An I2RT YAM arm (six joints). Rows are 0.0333 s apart.
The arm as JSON. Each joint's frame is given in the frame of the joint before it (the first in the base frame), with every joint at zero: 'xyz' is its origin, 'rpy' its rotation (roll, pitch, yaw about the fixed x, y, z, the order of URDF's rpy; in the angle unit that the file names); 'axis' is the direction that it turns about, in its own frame. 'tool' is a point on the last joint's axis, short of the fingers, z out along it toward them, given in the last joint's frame.
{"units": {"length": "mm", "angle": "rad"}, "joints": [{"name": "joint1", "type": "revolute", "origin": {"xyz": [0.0, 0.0, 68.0], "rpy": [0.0, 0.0, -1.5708]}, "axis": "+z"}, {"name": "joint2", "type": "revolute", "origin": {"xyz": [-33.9, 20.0, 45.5], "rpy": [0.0, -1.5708, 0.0]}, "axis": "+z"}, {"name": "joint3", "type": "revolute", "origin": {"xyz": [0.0, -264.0, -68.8], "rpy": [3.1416, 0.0, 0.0]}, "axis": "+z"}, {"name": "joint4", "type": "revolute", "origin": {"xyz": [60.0, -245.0, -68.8], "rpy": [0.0, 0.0, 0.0]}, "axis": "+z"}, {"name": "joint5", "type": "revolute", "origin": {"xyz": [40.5, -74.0, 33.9], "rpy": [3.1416, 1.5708, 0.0]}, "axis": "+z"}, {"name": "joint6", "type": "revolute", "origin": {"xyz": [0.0, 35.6, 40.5], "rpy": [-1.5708, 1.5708, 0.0]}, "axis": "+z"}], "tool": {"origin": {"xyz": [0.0, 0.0, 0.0], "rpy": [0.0, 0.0, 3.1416]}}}
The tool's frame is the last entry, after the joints.
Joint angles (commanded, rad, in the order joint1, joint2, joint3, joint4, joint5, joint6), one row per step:
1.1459 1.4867 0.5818 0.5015 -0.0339 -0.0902
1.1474 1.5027 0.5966 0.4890 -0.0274 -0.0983
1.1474 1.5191 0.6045 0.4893 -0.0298 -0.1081
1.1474 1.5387 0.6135 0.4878 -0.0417 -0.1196
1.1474 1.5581 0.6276 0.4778 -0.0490 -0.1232
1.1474 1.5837 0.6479 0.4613 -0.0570 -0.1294
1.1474 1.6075 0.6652 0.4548 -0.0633 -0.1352
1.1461 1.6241 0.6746 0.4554 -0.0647 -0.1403
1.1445 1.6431 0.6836 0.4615 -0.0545 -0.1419
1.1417 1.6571 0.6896 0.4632 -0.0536 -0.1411
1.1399 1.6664 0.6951 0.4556 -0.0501 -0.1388
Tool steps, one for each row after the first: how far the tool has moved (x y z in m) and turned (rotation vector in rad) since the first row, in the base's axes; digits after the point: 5 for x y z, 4 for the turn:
0.00121 0.00322 -0.00130 -0.0164 -0.0036 -0.0012
0.00221 0.00564 -0.00354 -0.0269 -0.0077 0.0049
0.00303 0.00848 -0.00660 -0.0397 -0.0080 0.0206
0.00424 0.01181 -0.00902 -0.0534 -0.0019 0.0289
0.00597 0.01632 -0.01218 -0.0737 0.0052 0.0391
0.00763 0.02057 -0.01485 -0.0861 0.0083 0.0474
0.00915 0.02303 -0.01707 -0.0934 0.0074 0.0497
0.01126 0.02555 -0.01967 -0.0996 0.0039 0.0397
0.01296 0.02700 -0.02208 -0.1051 0.0071 0.0358
0.01411 0.02780 -0.02411 -0.1154 0.0127 0.0301

